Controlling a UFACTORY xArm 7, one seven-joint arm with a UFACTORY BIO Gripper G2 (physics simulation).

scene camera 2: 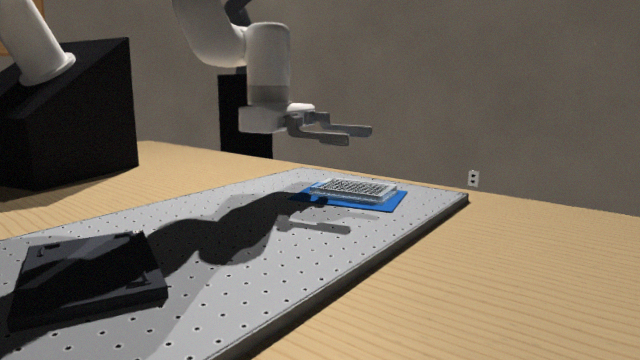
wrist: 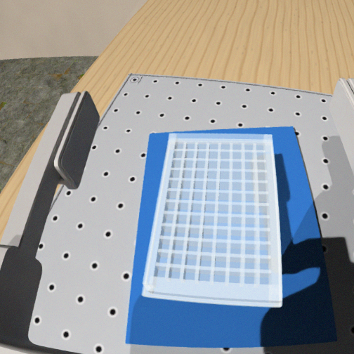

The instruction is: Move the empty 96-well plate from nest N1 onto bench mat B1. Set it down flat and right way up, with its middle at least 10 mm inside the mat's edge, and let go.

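Seen in the pictures: end effector, tool point: [scene camera 2: 347, 135]; arm's base, origin of the base link: [scene camera 2: 48, 70].
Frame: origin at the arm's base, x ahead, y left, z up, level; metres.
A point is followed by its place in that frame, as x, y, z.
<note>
The clear 96-well plate [scene camera 2: 354, 189] @(0.674, 0.211, -0.201) [wrist: 215, 215] lies flat and right way up on the blue bench mat [scene camera 2: 395, 204] @(0.743, 0.222, -0.215) [wrist: 230, 327]. In the wrist view its outline lies inside the mat's edges, with a wider strip of mat at the near end than at the far end. My gripper [scene camera 2: 359, 135] [wrist: 212, 135] is open and empty, raised well above the plate; in the wrist view its fingers stand wide to the left and right of the plate. A dark nest [scene camera 2: 90, 280] @(0.666, -0.196, -0.206), with no plate in it, sits at the lower left in the scene view.
The mat lies near the far end of the perforated grey board [scene camera 2: 260, 280] @(0.764, -0.080, -0.217) [wrist: 80, 280], which rests on the wooden table [scene camera 2: 500, 280] @(0.938, 0.091, -0.230) [wrist: 240, 40]. A large black block [scene camera 2: 85, 120] @(0.122, 0.023, -0.106) stands at the left. A wall with a socket [scene camera 2: 473, 178] is behind.
</note>
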